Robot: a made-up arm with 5 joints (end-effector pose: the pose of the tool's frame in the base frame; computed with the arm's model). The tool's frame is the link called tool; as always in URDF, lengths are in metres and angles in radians.
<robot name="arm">
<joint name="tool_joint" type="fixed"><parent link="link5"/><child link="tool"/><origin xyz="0 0 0" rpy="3.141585 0 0"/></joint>
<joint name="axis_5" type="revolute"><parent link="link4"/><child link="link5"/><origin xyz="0.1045 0 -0.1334" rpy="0 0 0"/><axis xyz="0 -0.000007 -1"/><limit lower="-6.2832" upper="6.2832"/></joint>
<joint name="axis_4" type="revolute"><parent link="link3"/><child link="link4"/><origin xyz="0.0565 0 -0.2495" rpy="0 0 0"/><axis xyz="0 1 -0.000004"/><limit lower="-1.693" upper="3.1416"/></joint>
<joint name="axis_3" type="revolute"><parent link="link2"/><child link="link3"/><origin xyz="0.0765 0 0.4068" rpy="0 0 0"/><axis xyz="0 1 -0.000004"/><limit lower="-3.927" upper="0.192"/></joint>
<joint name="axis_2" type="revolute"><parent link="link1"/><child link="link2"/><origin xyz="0 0 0" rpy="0 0 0"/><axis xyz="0 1 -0.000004"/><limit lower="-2.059" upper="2.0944"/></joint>
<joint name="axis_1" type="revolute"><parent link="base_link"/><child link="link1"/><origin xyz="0 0 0.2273" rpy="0 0 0"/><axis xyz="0 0 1"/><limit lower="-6.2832" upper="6.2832"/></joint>
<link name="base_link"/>
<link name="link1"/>
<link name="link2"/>
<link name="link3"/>
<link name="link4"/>
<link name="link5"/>
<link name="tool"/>
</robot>
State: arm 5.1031 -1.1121 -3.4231 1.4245 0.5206
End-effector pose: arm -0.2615 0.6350 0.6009 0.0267 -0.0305 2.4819
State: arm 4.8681 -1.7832 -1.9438 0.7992 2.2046
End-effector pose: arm -0.1043 0.6644 0.5456 0.0644 0.2644 -2.3411
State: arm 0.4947 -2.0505 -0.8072 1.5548 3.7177
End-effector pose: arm -0.1974 -0.1065 0.4282 0.0775 1.9037 0.7412
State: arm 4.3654 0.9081 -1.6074 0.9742 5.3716
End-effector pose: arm -0.2163 -0.5981 0.1059 -2.5139 1.3835 0.0617
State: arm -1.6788 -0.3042 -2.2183 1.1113 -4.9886
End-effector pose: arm -0.0214 -0.1971 0.9563 0.1865 -2.2117 1.8561
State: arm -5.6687 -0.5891 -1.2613 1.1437 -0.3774
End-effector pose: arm 0.1862 0.1314 0.6976 -2.5270 -1.3672 -1.0522
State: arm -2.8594 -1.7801 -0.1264 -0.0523 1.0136
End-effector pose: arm 0.1084 0.0314 0.5003 -0.4508 -1.1772 1.1328
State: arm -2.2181 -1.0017 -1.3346 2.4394 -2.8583
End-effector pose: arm 0.0425 0.0562 0.5811 -2.9239 -0.9693 -0.1309
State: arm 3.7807 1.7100 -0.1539 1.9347 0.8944
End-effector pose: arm -0.0731 -0.0543 0.1960 -0.0491 -0.3825 1.5166
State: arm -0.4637 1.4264 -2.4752 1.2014 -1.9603
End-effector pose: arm 0.6628 -0.3314 -0.0130 -2.1968 -2.0396 0.0805
